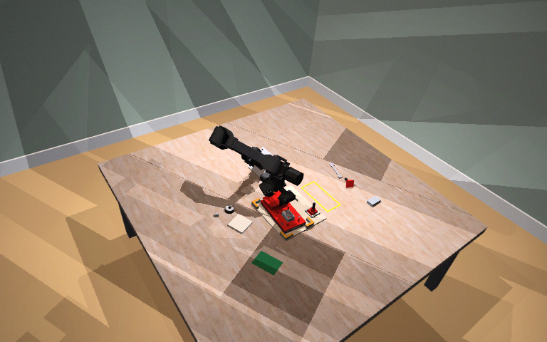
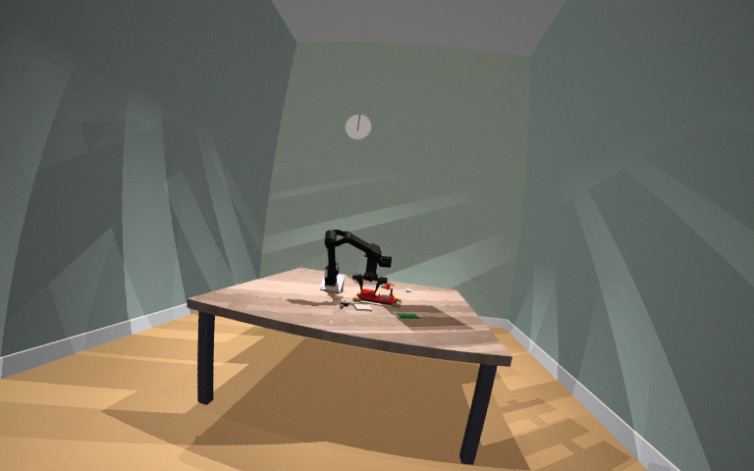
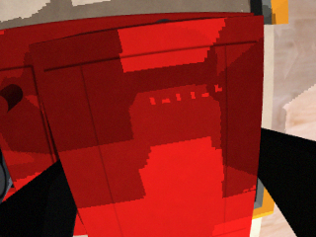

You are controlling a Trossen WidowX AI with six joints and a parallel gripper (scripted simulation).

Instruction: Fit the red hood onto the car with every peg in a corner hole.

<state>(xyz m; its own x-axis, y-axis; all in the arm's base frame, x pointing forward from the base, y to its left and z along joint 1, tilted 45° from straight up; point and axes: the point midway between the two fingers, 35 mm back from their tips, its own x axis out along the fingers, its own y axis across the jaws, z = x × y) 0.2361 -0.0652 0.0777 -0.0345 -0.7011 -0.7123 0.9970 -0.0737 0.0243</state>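
Right now my gripper tip is 10 cm short of the engine block, 1 cm to the left of it and 1 cm above it. The rest, counted from my gripper tip: red hood (1 cm above); then jig bracket (6 cm ahead, 2 cm below, 1 cm to the left); then red joystick-like piece (13 cm ahead, 11 cm to the left).
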